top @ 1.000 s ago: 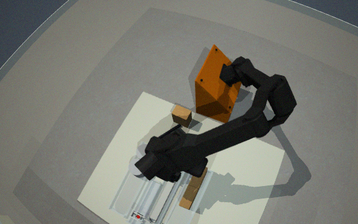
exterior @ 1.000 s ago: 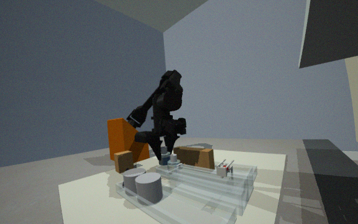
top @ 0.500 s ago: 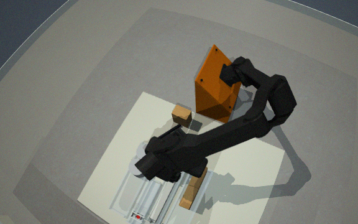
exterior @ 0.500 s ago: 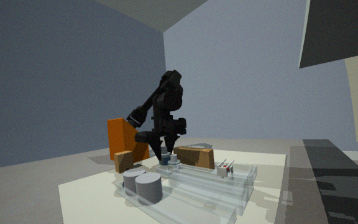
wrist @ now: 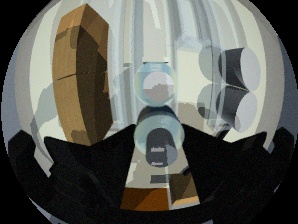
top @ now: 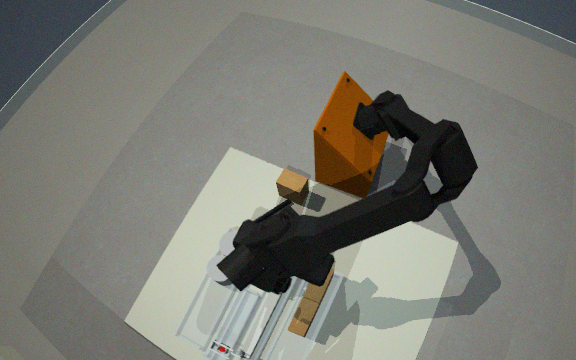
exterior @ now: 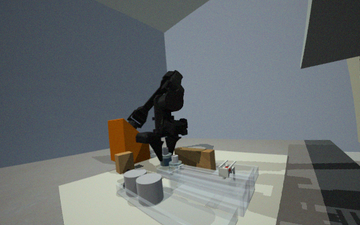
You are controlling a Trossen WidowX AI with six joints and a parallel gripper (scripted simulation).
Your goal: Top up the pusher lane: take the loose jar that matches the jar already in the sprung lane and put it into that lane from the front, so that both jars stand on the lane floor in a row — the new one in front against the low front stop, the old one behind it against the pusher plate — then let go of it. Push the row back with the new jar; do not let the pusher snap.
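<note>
The clear sprung lane lies 15 cm ahead of my gripper tip, 3 cm to the right of it and 3 cm below it. The rest, counted from my gripper tip: brown box: 18 cm behind, 5 cm to the right, 2 cm below.
</note>
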